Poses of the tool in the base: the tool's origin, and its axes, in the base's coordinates. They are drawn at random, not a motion.
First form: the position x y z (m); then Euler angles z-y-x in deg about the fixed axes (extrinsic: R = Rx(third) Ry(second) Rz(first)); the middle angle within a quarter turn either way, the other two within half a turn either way.
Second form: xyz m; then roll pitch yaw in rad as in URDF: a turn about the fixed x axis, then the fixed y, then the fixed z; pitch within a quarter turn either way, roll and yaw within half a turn. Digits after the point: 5 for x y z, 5 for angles.
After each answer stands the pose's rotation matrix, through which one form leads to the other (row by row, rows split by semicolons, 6 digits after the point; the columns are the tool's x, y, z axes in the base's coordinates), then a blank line. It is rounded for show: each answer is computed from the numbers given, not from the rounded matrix.
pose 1, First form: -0.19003 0.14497 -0.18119 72.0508 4.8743 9.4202
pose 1, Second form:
-0.19003 0.14497 -0.18119 0.13168 -0.13024 1.25594
0.307059 -0.947890 0.084970; 0.942787 0.290787 -0.163082; 0.129875 0.130184 0.982947

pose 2, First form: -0.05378 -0.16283 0.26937 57.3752 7.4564 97.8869
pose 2, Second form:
-0.05378 -0.16283 0.26937 1.82716 -1.00442 -0.08633
0.534576 -0.835097 0.129772; -0.046265 -0.182241 -0.982165; 0.843853 0.519038 -0.136058

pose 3, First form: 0.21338 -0.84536 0.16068 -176.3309 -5.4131 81.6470
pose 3, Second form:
0.21338 -0.84536 0.16068 -1.42523 0.07707 3.05740
-0.993500 0.063709 -0.094336; 0.083847 -0.150947 -0.984980; -0.076991 -0.986487 0.144624

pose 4, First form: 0.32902 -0.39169 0.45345 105.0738 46.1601 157.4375
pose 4, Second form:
0.32902 -0.39169 0.45345 -2.28161 -0.19857 -1.75559
-0.180131 -0.668813 0.721278; -0.963659 -0.027067 -0.265762; 0.197268 -0.742938 -0.639632

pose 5, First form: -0.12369 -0.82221 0.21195 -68.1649 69.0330 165.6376
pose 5, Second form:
-0.12369 -0.82221 0.21195 1.92689 -0.10640 1.43655
0.133090 0.332159 0.933787; 0.985398 -0.145300 -0.088761; 0.106196 0.931965 -0.346647

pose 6, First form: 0.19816 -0.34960 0.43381 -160.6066 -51.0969 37.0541
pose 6, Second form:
0.19816 -0.34960 0.43381 -0.62573 0.90416 2.85075
-0.592373 0.208531 -0.778209; 0.177318 -0.908493 -0.378416; -0.785909 -0.362154 0.501190

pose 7, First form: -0.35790 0.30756 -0.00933 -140.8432 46.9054 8.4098
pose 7, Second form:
-0.35790 0.30756 -0.00933 -0.70024 -0.48679 -2.21355
-0.529771 0.431406 0.730227; -0.707468 -0.699646 -0.099920; 0.467794 -0.569547 0.675859

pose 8, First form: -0.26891 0.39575 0.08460 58.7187 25.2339 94.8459
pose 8, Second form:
-0.26891 0.39575 0.08460 1.72656 -1.05576 0.30597
0.469692 -0.773075 0.426315; 0.148373 -0.406902 -0.901342; 0.870273 0.486606 -0.076415

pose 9, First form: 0.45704 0.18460 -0.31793 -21.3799 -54.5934 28.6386
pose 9, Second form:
0.45704 0.18460 -0.31793 0.94734 -0.51369 -0.90275
0.539505 0.211211 -0.815061; -0.683714 0.674853 -0.277685; 0.491396 0.707081 0.508494

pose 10, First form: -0.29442 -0.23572 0.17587 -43.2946 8.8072 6.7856
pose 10, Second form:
-0.29442 -0.23572 0.17587 -0.01861 0.19288 -0.74830
0.719256 0.677664 0.153110; -0.667779 0.735145 -0.116761; -0.191683 -0.018262 0.981287

